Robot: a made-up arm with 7 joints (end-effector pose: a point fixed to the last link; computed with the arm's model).
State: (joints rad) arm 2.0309 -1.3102 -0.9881 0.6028 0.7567 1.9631 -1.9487
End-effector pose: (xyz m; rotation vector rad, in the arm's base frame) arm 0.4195 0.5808 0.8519 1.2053 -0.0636 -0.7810
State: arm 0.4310 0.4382 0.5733 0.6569 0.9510 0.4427 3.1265
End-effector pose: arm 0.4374 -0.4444 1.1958 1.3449 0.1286 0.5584
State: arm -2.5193 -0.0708 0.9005 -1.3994 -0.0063 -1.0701 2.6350
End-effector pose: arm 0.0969 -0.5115 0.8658 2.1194 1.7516 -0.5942
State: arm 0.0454 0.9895 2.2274 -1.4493 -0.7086 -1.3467 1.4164
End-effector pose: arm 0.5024 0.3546 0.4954 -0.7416 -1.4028 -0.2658
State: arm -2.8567 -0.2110 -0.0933 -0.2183 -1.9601 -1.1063 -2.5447
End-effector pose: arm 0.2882 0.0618 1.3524 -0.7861 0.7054 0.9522
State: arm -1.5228 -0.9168 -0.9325 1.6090 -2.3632 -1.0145 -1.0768
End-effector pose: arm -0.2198 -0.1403 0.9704 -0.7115 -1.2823 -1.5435
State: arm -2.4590 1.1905 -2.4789 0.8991 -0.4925 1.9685 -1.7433
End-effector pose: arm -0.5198 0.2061 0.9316 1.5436 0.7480 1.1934
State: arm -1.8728 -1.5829 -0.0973 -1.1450 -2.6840 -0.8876 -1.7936
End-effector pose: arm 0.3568 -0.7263 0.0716 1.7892 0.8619 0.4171
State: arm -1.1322 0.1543 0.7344 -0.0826 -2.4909 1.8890 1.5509
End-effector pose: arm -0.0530 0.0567 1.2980 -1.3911 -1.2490 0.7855
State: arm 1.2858 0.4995 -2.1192 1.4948 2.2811 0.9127 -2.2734
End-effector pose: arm 0.4038 -0.0400 1.0790 0.5295 1.1940 0.2166
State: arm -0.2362 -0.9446 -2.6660 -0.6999 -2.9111 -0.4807 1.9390
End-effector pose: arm -0.5026 -0.2959 1.2331 1.0870 -0.1109 -2.4912
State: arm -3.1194 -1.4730 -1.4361 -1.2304 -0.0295 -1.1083 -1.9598
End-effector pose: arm 0.5118 0.4669 0.4823 -1.8558 1.0821 1.5502
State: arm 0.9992 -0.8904 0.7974 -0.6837 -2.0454 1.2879 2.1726
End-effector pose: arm -0.1714 0.7257 0.8074 1.5335 1.1722 2.1919
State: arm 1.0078 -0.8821 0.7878 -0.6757 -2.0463 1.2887 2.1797
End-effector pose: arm -0.1676 0.7249 0.8142 1.5465 1.1722 2.1900
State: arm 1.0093 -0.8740 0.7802 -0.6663 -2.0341 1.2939 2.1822
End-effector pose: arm -0.1690 0.7221 0.8227 1.5471 1.1623 2.2022
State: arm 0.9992 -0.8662 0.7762 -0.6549 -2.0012 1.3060 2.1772
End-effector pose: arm -0.1786 0.7158 0.8339 1.5284 1.1358 2.2366
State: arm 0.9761 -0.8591 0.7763 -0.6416 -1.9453 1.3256 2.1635
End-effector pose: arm -0.1973 0.7052 0.8475 1.4887 1.0891 2.2956
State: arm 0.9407 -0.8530 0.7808 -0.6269 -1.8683 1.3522 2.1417
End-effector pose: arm -0.2242 0.6900 0.8630 1.4297 1.0207 2.3771
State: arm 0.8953 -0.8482 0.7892 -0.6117 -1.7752 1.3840 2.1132
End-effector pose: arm -0.2574 0.6700 0.8791 1.3559 0.9319 2.4759
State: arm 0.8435 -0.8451 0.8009 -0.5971 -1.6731 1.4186 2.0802
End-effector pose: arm -0.2941 0.6460 0.8943 1.2727 0.8268 2.5843
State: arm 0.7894 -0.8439 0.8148 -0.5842 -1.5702 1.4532 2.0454
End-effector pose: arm -0.3312 0.6196 0.9074 1.1860 0.7128 2.6933
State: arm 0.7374 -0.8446 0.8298 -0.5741 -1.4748 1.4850 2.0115
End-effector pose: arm -0.3657 0.5930 0.9172 1.1021 0.6000 2.7938
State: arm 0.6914 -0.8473 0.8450 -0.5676 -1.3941 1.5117 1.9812
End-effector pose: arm -0.3951 0.5691 0.9233 1.0260 0.4991 2.8783
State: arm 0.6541 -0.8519 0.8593 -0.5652 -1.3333 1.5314 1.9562
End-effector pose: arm -0.4183 0.5503 0.9254 0.9623 0.4208 2.9429
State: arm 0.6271 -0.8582 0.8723 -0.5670 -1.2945 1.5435 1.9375
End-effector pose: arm -0.4347 0.5379 0.9240 -0.9115 -0.3702 -2.9806
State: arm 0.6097 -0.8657 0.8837 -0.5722 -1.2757 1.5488 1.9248
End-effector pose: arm -0.4450 0.5320 0.9198 -0.8712 -0.3453 -2.9845
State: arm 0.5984 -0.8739 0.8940 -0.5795 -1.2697 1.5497 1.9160
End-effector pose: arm -0.4516 0.5301 0.9139 -0.8442 -0.3400 -2.9882
